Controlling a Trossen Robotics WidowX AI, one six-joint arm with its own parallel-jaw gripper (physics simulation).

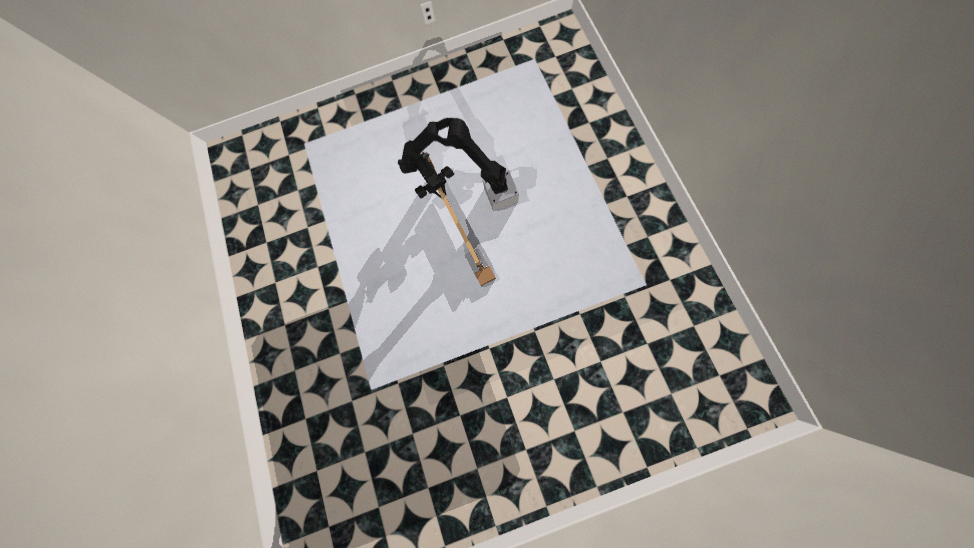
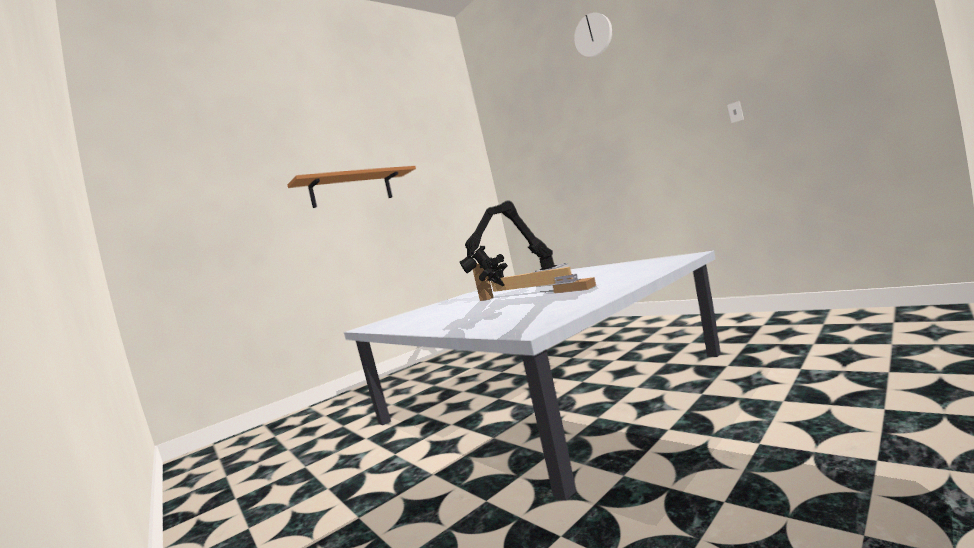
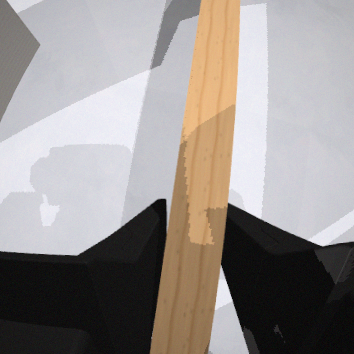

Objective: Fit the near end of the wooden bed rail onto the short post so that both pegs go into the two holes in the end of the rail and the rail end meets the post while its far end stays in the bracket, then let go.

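Places are measured from the arm's base along level axes (x up, y ahead, z left), in centimetres.
Where they show: gripper, between the fingertips: (image 1: pixel 443 196) (image 2: pixel 505 285) (image 3: pixel 187 206); arm's base, origin of its link: (image 1: pixel 499 186) (image 2: pixel 548 267).
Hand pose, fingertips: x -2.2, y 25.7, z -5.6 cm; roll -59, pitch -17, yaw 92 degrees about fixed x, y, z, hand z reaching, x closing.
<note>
Each offset is from my fingertips to the top centre of the thing. "spot": to the spot under its first point. Level surfaces: height alone.
The wooden rail @[dy -1.8, dx +3.9, dz +14.5 cm] (image 1: pixel 460 226) (image 2: pixel 534 278) (image 3: pixel 215 75) runs across the table. My gripper (image 1: pixel 440 192) (image 2: pixel 499 278) (image 3: pixel 187 206) is shut on the rail close to its near end, with one black finger on each side. The short brown post @[spot: dy +4.3, dx -1.4, dz -10.9 cm] (image 2: pixel 484 291) stands upright at the near end, partly behind the gripper. The rail's far end is at the grey metal bracket (image 2: pixel 565 278), by the orange-brown block @[dy -4.9, dx -2.2, dz +36.8 cm] (image 1: pixel 484 276) (image 2: pixel 575 286). The pegs and holes do not show. Whether the rail end touches the post cannot be told.
The black arm rises from its grey base block (image 1: pixel 504 201) (image 3: pixel 14 62), beside the rail on the white table @[dx -5.7 cm] (image 1: pixel 565 238) (image 2: pixel 435 320). Arm shadows cross the table. A wooden wall shelf (image 2: pixel 354 175) is in the background.
</note>
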